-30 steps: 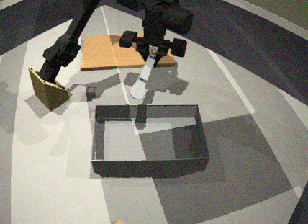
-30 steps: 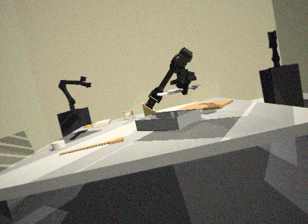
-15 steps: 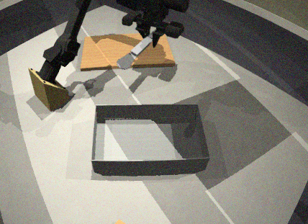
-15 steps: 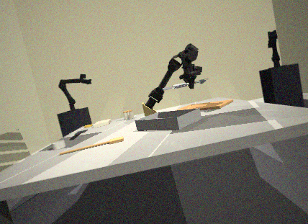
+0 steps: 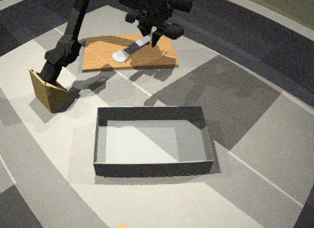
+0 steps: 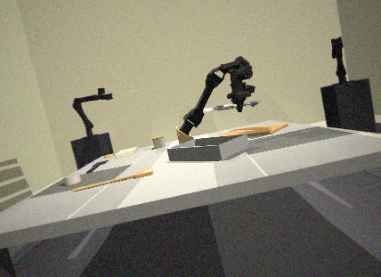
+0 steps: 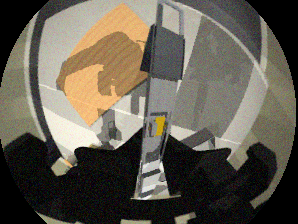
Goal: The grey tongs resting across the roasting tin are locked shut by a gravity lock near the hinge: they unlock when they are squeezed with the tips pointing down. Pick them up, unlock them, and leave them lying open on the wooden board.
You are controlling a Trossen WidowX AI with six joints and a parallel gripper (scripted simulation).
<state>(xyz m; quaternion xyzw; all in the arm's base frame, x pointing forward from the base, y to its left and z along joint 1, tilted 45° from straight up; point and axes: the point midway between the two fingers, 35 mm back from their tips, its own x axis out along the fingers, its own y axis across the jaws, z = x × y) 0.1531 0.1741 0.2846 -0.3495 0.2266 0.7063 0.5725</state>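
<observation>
Now: gripper tip 180 mm past the wooden board, 60 mm to the right of it and 130 mm above it. Round my gripper tip: cup: 390 mm behind, 530 mm to the right, 110 mm below; then grey roasting tin: 220 mm ahead, 200 mm to the right, 110 mm below; then yellow lock: 30 mm to the left, 30 mm above.
</observation>
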